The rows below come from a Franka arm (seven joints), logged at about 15 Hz.
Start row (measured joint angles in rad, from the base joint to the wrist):
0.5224, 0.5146, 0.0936, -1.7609, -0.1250, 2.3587, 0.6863
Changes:
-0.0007, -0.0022, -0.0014, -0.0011, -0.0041, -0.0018, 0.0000
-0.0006, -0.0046, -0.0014, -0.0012, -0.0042, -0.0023, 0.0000
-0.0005, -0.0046, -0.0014, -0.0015, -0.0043, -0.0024, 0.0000
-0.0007, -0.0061, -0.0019, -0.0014, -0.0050, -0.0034, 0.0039
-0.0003, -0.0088, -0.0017, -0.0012, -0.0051, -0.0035, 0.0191
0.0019, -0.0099, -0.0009, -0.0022, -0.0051, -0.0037, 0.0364
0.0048, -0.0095, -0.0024, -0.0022, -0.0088, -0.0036, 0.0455
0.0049, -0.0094, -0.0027, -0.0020, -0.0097, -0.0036, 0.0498
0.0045, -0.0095, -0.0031, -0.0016, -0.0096, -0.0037, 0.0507
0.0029, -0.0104, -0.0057, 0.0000, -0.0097, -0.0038, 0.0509
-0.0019, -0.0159, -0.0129, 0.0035, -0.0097, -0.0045, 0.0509
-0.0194, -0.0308, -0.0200, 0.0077, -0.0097, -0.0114, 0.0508
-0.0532, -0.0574, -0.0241, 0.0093, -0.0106, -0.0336, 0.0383
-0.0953, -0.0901, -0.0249, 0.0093, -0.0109, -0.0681, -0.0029
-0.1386, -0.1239, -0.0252, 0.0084, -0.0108, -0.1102, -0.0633
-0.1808, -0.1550, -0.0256, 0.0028, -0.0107, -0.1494, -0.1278
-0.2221, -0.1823, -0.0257, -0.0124, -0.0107, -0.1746, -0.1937
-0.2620, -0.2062, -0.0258, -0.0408, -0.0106, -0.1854, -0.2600
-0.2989, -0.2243, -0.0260, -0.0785, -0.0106, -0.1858, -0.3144
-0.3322, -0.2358, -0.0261, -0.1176, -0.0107, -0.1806, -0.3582
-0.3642, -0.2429, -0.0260, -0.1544, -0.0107, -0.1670, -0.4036
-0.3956, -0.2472, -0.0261, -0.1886, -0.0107, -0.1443, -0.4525
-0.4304, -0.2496, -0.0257, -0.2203, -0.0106, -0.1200, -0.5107
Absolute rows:
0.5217, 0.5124, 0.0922, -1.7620, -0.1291, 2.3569, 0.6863
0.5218, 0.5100, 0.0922, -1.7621, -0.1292, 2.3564, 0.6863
0.5219, 0.5100, 0.0922, -1.7624, -0.1293, 2.3563, 0.6863
0.5217, 0.5085, 0.0917, -1.7623, -0.1300, 2.3553, 0.6902
0.5221, 0.5058, 0.0919, -1.7621, -0.1301, 2.3552, 0.7054
0.5243, 0.5047, 0.0927, -1.7631, -0.1301, 2.3550, 0.7227
0.5272, 0.5051, 0.0912, -1.7631, -0.1338, 2.3551, 0.7318
0.5273, 0.5052, 0.0909, -1.7629, -0.1347, 2.3551, 0.7361
0.5269, 0.5051, 0.0905, -1.7625, -0.1346, 2.3550, 0.7370
0.5253, 0.5042, 0.0879, -1.7609, -0.1347, 2.3549, 0.7372
0.5205, 0.4987, 0.0807, -1.7574, -0.1347, 2.3542, 0.7372
0.5030, 0.4838, 0.0736, -1.7532, -0.1347, 2.3473, 0.7371
0.4692, 0.4572, 0.0695, -1.7516, -0.1356, 2.3251, 0.7246
0.4271, 0.4245, 0.0687, -1.7516, -0.1359, 2.2906, 0.6834
0.3838, 0.3907, 0.0684, -1.7525, -0.1358, 2.2485, 0.6230
0.3416, 0.3596, 0.0680, -1.7581, -0.1357, 2.2093, 0.5585
0.3003, 0.3323, 0.0679, -1.7733, -0.1357, 2.1841, 0.4926
0.2604, 0.3084, 0.0678, -1.8017, -0.1356, 2.1733, 0.4263
0.2235, 0.2903, 0.0676, -1.8394, -0.1356, 2.1729, 0.3719
0.1902, 0.2788, 0.0675, -1.8785, -0.1357, 2.1781, 0.3281
0.1582, 0.2717, 0.0676, -1.9153, -0.1357, 2.1917, 0.2827
0.1268, 0.2674, 0.0675, -1.9495, -0.1357, 2.2144, 0.2338
0.0920, 0.2650, 0.0679, -1.9812, -0.1356, 2.2387, 0.1756

